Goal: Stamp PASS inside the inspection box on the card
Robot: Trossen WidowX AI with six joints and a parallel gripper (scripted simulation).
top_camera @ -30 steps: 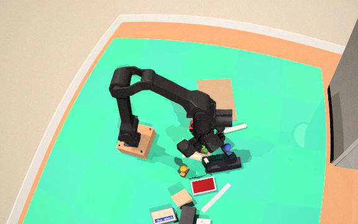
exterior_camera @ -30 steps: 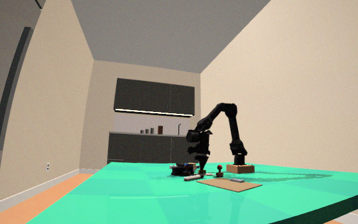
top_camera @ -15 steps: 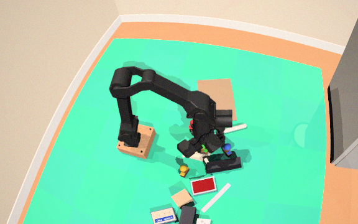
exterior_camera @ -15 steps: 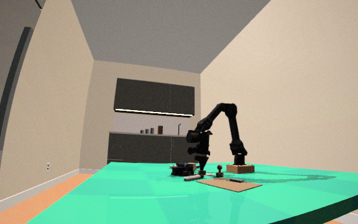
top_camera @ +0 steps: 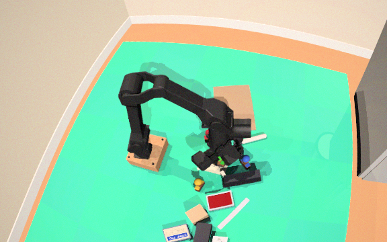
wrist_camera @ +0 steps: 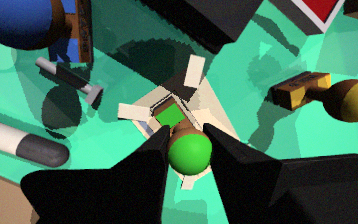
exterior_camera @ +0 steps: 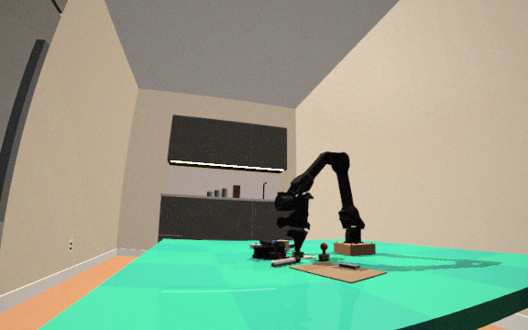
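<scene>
Now: gripper tip 1 cm above the green-knobbed stamp. Round my gripper tip: blue-knobbed stamp (10 cm ahead, 1 cm below); then small tool (7 cm ahead, 3 cm to the left, 2 cm below); then cream card (2 cm behind, 3 cm below).
</scene>
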